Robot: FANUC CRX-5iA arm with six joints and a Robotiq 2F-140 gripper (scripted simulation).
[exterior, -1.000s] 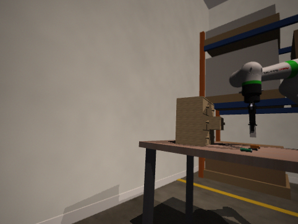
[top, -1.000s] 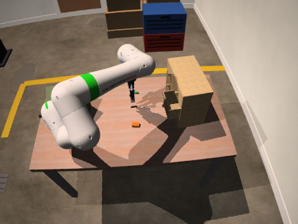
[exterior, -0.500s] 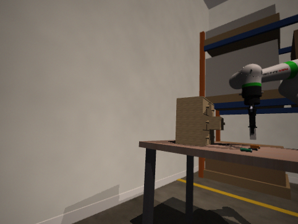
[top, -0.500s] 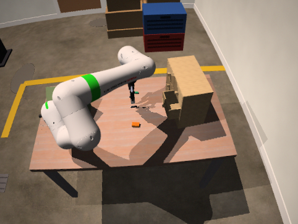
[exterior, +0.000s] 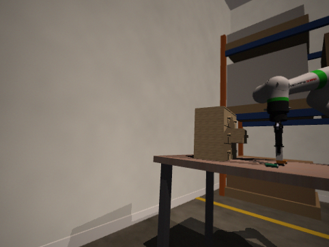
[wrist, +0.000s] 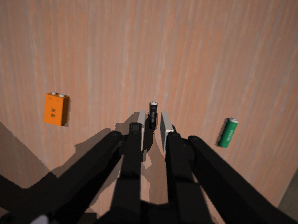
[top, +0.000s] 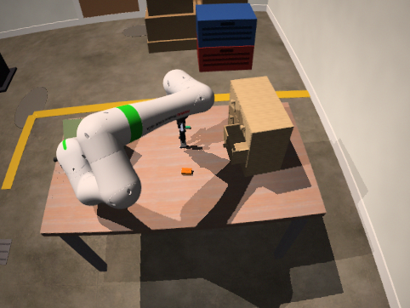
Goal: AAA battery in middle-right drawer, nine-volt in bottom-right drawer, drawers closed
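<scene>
Right now the dark item is 50 mm below my hand. From my hand the other things lie so: orange nine-volt battery 10 mm behind, 150 mm to the right, 50 mm below; then green AAA battery 20 mm ahead, 130 mm to the left, 50 mm below.
</scene>
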